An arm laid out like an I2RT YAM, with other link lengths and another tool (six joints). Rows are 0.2 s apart.
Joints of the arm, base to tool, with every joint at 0 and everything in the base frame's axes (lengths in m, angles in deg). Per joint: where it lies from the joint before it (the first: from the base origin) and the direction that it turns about. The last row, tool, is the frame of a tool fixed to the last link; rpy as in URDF.
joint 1: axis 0 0 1 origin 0 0 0.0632
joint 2: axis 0 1 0 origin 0.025 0.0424 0.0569
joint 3: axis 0 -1 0 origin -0.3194 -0.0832 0
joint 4: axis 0 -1 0 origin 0.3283 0.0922 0.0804
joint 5: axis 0 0 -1 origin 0.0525 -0.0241 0.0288
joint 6: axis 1 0 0 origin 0.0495 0 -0.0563
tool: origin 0.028 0.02 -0.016 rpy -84.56 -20.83 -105
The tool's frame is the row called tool.
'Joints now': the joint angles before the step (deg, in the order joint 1, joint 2, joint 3, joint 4, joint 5, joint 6). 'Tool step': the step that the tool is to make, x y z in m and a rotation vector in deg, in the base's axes. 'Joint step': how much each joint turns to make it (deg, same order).
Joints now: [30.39, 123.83, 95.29, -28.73, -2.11, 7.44]
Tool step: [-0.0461, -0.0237, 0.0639, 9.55, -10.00, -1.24]
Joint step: [0.00, -16.81, -14.99, 11.80, -1.66, 2.98]
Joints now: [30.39, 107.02, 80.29, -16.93, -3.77, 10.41]
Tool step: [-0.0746, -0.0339, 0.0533, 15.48, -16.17, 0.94]
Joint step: [0.48, -21.87, -21.02, 21.34, -3.11, 4.03]
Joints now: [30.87, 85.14, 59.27, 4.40, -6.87, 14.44]
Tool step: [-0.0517, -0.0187, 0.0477, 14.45, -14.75, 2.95]
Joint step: [0.92, -14.14, -10.68, 17.27, -2.89, 4.22]
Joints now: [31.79, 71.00, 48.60, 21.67, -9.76, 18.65]
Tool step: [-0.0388, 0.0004, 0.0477, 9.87, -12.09, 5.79]
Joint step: [2.80, -6.90, -2.38, 11.39, -2.77, 2.04]
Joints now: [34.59, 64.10, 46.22, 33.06, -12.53, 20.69]
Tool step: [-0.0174, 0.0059, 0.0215, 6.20, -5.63, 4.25]
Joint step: [2.14, -1.17, -0.41, 7.99, -1.41, 2.42]
